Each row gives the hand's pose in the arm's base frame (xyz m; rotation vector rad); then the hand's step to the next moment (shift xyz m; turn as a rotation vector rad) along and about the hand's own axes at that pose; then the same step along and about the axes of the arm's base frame.
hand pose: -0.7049 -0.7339 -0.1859 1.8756 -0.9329 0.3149
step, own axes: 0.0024 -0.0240 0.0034 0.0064 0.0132 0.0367
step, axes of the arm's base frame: 0.0183 0.0014 -0.0160 -0.0117 -0.0374 -0.0055
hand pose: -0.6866 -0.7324 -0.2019 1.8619 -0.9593 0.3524
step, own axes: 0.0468 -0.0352 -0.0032 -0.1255 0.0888 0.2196
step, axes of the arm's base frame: 0.0570 -0.0114 0.0077 -0.1830 -0.1498 -0.1261
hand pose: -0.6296 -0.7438 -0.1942 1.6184 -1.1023 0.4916
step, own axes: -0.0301 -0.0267 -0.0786 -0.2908 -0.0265 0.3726
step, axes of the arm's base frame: 0.0246 0.0842 -0.0101 -0.1985 -0.2214 -0.3683
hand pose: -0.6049 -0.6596 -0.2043 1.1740 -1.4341 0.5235
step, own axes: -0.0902 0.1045 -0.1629 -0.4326 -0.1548 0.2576
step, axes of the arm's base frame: -0.0270 0.2115 -0.0115 -0.0544 -0.1250 -0.5088
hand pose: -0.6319 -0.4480 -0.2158 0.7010 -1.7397 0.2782
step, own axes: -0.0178 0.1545 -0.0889 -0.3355 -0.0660 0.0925
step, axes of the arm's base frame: -0.0172 0.1747 0.0358 0.0116 0.0025 -0.3540
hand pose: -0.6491 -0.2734 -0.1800 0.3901 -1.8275 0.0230
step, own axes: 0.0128 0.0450 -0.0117 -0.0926 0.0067 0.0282
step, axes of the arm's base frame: -0.0046 0.0417 0.0237 -0.0061 0.0236 -0.0939
